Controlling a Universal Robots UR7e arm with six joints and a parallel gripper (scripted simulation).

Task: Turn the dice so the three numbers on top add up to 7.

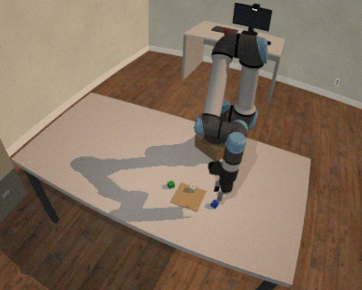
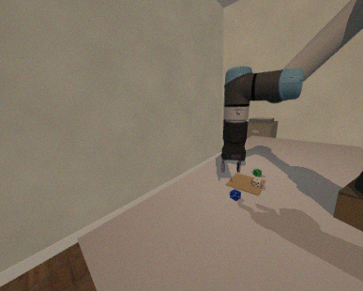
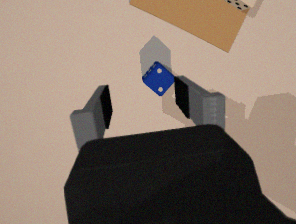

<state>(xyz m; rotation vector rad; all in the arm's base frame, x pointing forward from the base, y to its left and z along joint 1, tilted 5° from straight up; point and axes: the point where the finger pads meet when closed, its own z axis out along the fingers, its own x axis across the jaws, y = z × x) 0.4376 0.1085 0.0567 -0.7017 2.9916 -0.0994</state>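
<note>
Now: hand 2 cm past the blue die, 1 cm to the left of it and 12 cm above it. From my hand the other things lie so: white die: 8 cm behind, 14 cm to the right, 11 cm below; green die: 7 cm behind, 25 cm to the right, 12 cm below; tan mat: 4 cm behind, 14 cm to the right, 13 cm below.
</note>
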